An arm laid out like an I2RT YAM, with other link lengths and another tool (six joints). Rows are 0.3 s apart.
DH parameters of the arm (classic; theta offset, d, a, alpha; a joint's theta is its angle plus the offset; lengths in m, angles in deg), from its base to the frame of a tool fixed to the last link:
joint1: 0 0.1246 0.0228 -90
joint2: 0 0 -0.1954 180
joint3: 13.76 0 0.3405 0
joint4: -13.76 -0.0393 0.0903 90
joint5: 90 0.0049 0 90
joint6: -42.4 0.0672 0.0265 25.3
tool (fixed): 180 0.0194 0 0
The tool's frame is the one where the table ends.
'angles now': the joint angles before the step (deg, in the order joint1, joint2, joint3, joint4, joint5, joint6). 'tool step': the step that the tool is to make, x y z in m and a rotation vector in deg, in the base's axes. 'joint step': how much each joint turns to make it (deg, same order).
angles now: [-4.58 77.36 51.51 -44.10 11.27 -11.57]
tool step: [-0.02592 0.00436 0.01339 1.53 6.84 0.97]
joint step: [0.04 -3.62 0.70 -11.15 -1.20 -0.62]
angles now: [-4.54 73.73 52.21 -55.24 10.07 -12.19]
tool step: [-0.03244 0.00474 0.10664 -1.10 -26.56 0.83]
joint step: [0.05 -33.19 -12.31 5.72 -1.23 -0.26]
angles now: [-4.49 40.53 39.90 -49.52 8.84 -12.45]
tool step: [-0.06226 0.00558 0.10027 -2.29 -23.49 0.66]
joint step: [0.00 -28.24 -5.03 0.50 -0.24 -0.76]
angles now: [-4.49 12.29 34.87 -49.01 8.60 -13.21]
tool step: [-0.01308 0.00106 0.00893 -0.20 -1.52 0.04]
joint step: [0.00 -3.43 -0.02 -1.86 0.00 -0.09]
